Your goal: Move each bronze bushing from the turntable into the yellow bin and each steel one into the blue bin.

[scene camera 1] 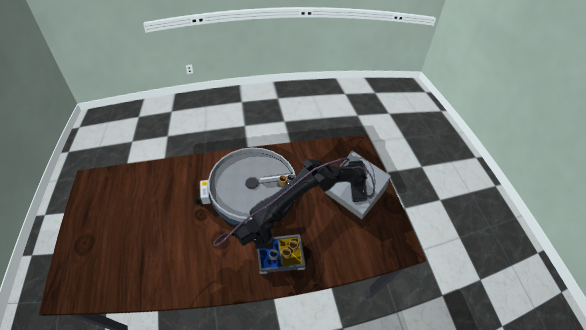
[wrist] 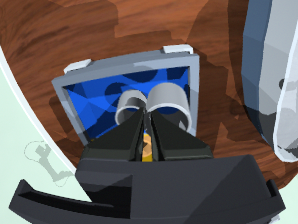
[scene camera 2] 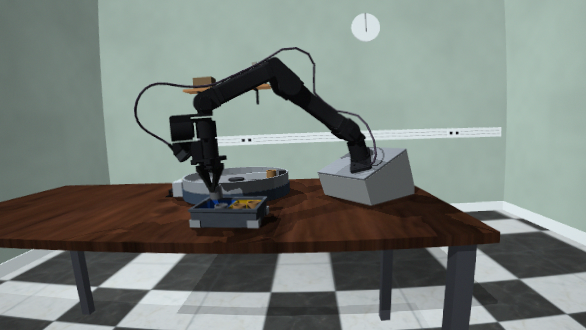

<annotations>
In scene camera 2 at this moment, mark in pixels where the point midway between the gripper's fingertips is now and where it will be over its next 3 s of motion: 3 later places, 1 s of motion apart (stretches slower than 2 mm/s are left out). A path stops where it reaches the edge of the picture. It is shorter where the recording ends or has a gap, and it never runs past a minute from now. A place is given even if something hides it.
My gripper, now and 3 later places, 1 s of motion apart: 212, 191; 210, 192; 211, 203; 214, 206
</annotations>
